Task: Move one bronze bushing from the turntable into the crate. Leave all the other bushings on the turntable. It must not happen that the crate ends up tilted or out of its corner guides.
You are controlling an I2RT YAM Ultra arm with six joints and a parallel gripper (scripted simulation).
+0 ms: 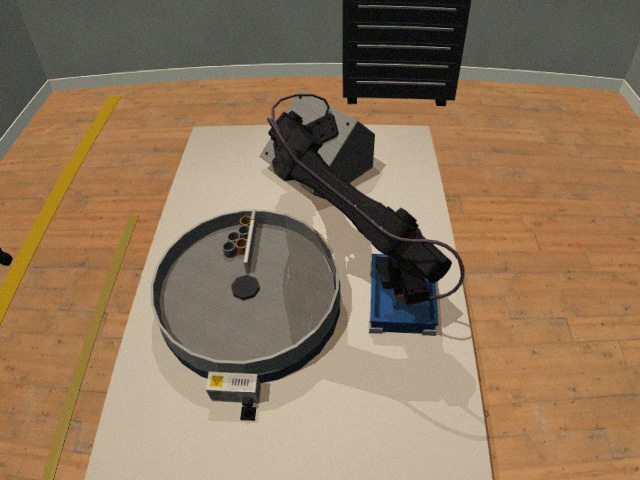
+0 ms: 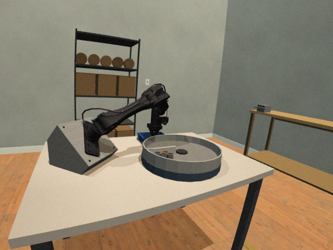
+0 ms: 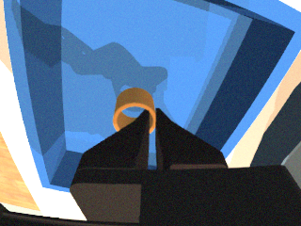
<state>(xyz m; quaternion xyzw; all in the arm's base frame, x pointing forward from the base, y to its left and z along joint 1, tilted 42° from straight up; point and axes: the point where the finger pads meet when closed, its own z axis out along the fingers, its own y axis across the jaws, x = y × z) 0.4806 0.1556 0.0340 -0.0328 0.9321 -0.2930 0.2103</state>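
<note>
Right now the blue crate is 1 cm to the left of my hand and 1 cm below it. Also, from my hand: grey turntable (33 cm to the right, 8 cm behind, 2 cm above).
</note>
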